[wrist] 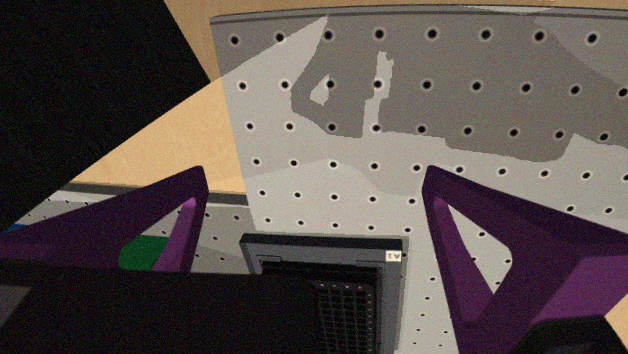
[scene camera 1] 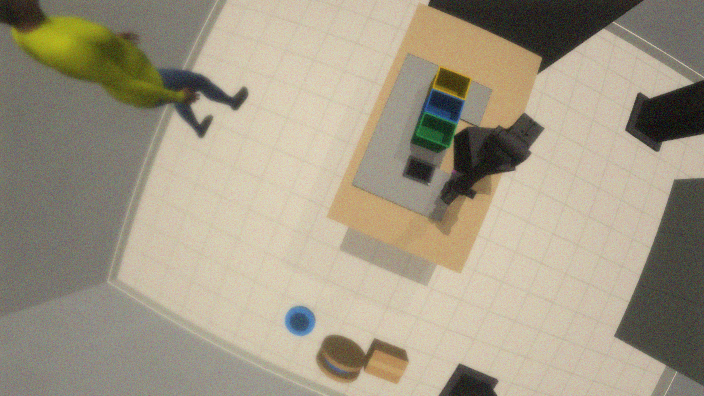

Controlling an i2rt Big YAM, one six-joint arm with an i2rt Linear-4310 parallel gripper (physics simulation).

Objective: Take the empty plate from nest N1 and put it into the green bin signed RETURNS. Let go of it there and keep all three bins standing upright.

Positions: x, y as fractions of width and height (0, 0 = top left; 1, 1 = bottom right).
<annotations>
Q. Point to a blue bin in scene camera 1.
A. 0.62, 0.26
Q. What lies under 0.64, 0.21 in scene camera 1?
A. A yellow bin.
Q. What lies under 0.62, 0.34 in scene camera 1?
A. A green bin.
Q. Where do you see a green bin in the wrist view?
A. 0.23, 0.72
</annotations>
